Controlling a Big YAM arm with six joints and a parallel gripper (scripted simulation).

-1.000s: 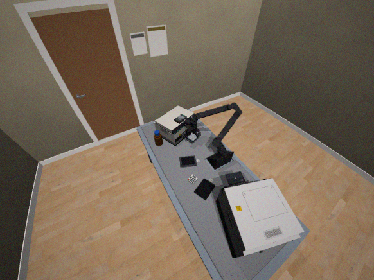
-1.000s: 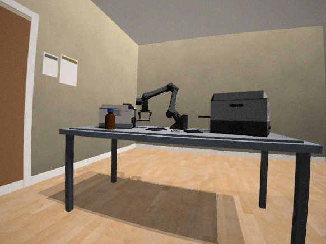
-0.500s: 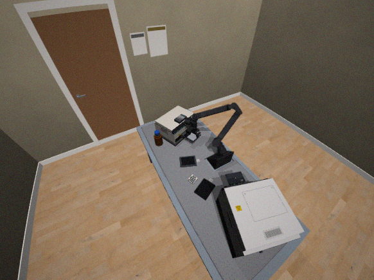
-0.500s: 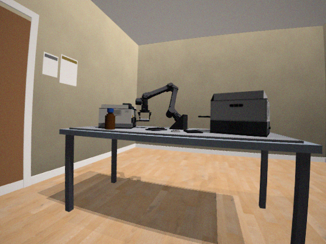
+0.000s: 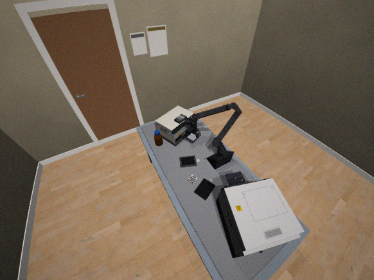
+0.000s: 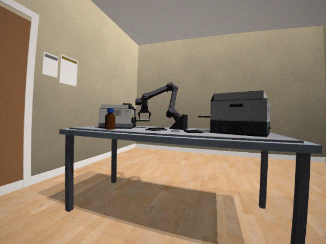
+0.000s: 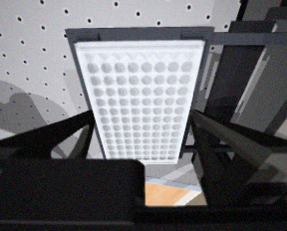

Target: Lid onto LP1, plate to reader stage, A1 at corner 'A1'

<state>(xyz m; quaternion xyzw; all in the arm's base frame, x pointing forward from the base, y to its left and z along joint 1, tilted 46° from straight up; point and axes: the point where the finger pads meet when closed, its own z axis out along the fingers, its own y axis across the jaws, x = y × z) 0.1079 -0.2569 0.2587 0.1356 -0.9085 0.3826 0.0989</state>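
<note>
My hand is right at the well plate. Round my hand: brown capped bottle (350 mm ahead, 170 mm to the right, 20 mm above); then grey-blue LP1 pad (200 mm ahead, 210 mm to the left, 90 mm below); then dark see-through lid (200 mm ahead, 210 mm to the left, 80 mm below).
</note>
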